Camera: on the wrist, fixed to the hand. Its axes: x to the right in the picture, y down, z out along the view.
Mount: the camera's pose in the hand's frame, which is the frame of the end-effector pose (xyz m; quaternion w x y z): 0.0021 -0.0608 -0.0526 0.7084 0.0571 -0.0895 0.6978
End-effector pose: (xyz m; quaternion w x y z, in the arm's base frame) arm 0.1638 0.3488 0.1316 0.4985 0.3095 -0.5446 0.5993
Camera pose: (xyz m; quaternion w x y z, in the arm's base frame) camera 0.2290 0.3944 0.1431 0.1315 0.0787 0.6121 -0.7758
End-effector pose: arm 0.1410 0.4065 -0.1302 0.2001 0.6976 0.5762 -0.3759
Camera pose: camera 0.0985 0.4609 -0.0889 0.4158 0.8740 -0.1180 -0.2220
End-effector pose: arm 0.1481 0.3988 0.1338 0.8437 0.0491 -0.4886 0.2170
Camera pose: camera 0.2164 0.3602 0.1162 0.3997 -0.2386 -0.4435 0.7659
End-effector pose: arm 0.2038 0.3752 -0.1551 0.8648 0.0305 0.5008 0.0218
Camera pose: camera 0.1597 0.3163 -0.1876 0.6405 0.4224 0.2573 0.5875
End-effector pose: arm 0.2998 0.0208 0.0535 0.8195 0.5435 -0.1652 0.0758
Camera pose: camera 0.3301 0.0447 -0.0170 0.4818 0.3233 -0.5653 0.5863
